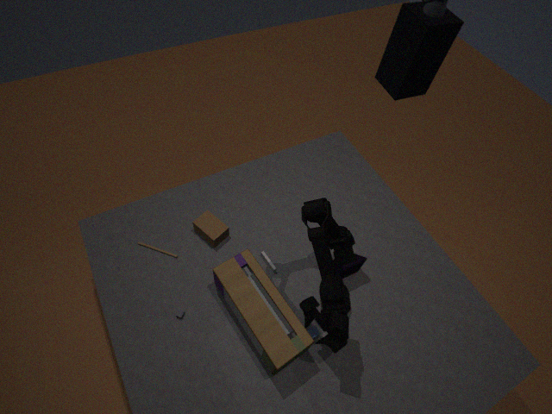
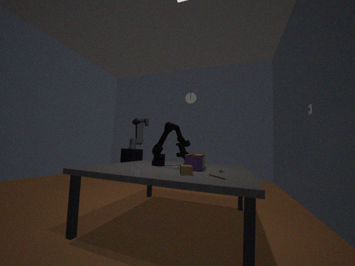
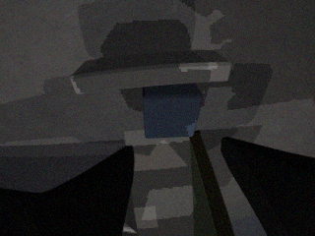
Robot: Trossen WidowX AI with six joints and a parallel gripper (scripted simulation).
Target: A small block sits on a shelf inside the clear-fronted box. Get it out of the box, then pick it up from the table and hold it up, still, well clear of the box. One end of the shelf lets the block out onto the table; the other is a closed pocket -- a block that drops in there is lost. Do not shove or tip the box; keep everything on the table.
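My gripper tip is 2 cm past the light-blue block, 2 cm above it and 1 cm to the left of it. From my gripper tip the other things lie so: grey hook 39 cm ahead, 23 cm to the right, 3 cm below; tan box 52 cm to the right, 20 cm ahead, 1 cm below; thin wooden stick 51 cm to the right, 42 cm ahead, 4 cm below.
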